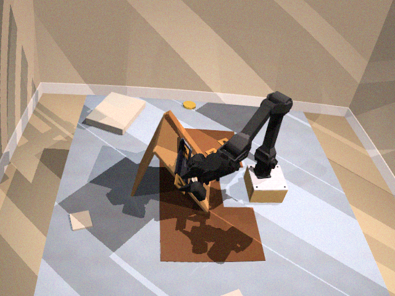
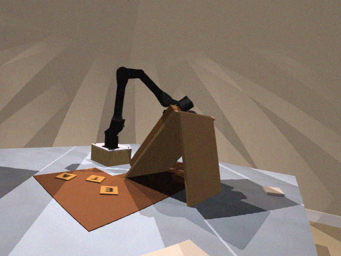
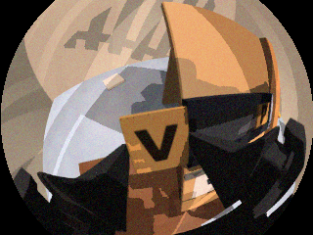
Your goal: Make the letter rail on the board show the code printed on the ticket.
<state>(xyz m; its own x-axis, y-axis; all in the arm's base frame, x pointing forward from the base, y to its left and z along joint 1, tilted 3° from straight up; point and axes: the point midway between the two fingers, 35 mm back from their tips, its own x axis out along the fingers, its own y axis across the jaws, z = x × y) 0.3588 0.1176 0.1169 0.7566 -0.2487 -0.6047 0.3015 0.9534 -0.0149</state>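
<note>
Right now the white ticket is 8 cm below my gripper tip, 8 cm behind it and 6 cm to the right of it. From my gripper tip the other things lie so: orange letter tile right at my gripper tip; brown mat 19 cm behind, 16 cm below, 13 cm to the right; pale square 37 cm ahead, 16 cm below, 2 cm to the left.
</note>
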